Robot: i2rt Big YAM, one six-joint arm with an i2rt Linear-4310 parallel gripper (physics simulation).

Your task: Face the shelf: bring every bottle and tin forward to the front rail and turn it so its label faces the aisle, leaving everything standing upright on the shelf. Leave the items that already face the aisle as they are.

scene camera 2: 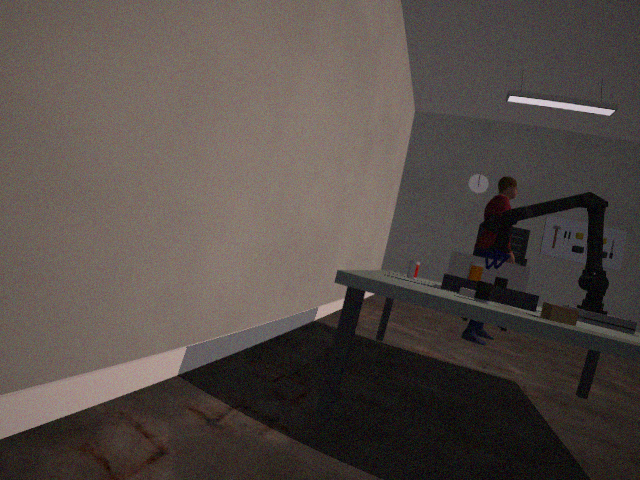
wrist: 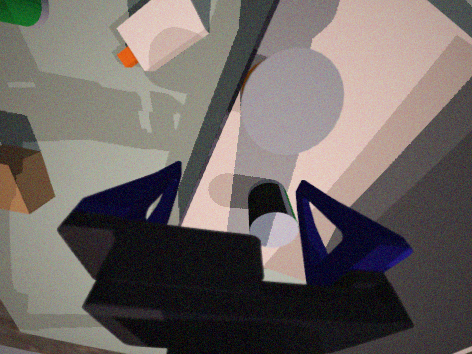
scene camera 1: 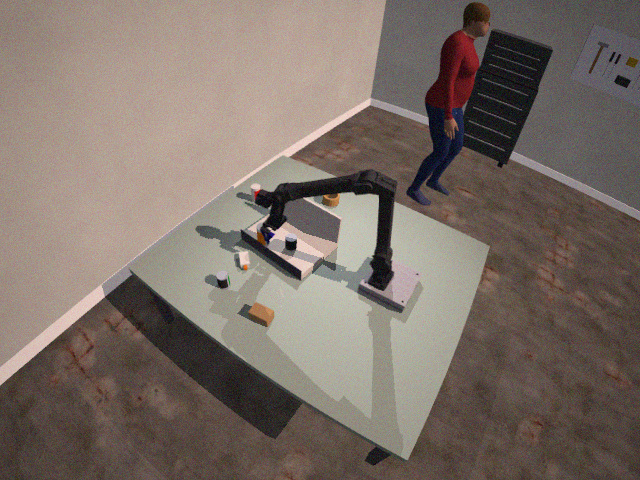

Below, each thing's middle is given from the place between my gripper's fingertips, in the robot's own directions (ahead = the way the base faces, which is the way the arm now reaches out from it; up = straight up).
Now: hand 10 mm past the front rail (scene camera 2: 527, 301), 30 mm to the right of it and 110 mm above it. Round my hand: shelf tray (scene camera 1: 313, 247): 20 mm behind, 110 mm to the right, 120 mm below; then white bottle with orange cap (wrist: 153, 40): 80 mm ahead, 120 mm to the left, 120 mm below; then shelf (scene camera 1: 317, 229): 20 mm behind, 110 mm to the right, 40 mm below.
